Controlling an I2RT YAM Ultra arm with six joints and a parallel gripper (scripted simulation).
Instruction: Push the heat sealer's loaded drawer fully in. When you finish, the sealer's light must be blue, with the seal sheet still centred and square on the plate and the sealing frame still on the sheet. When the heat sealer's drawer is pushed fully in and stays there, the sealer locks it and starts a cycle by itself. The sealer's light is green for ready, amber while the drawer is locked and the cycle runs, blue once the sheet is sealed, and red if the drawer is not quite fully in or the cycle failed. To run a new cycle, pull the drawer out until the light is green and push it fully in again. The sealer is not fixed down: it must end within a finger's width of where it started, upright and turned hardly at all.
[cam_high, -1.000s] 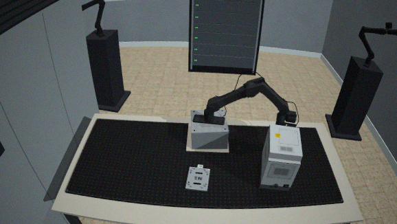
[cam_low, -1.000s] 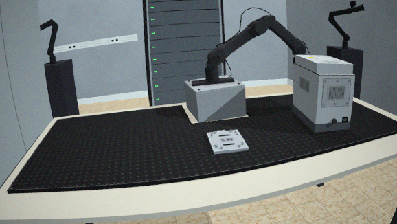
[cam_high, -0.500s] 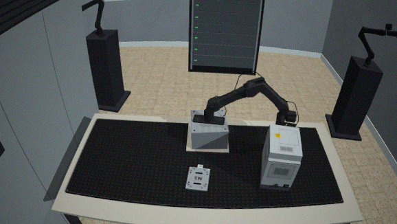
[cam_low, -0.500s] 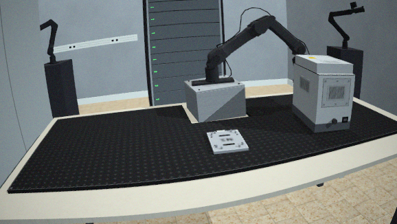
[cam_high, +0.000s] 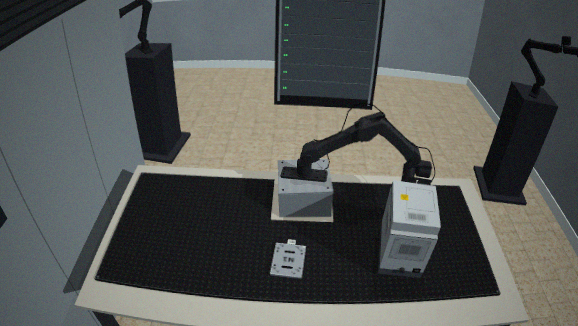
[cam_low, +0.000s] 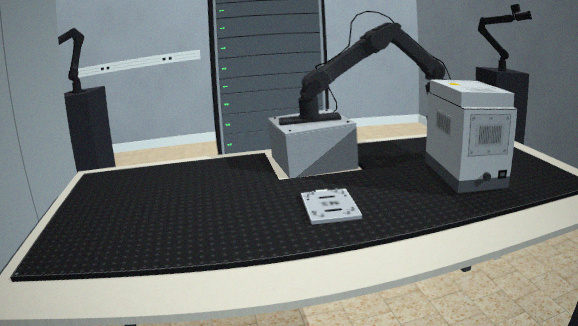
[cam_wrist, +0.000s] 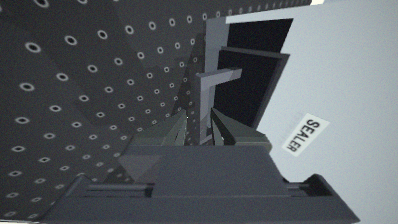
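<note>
Now: hand 12 cm short of the dark drawer and 1 cm above it.
</note>
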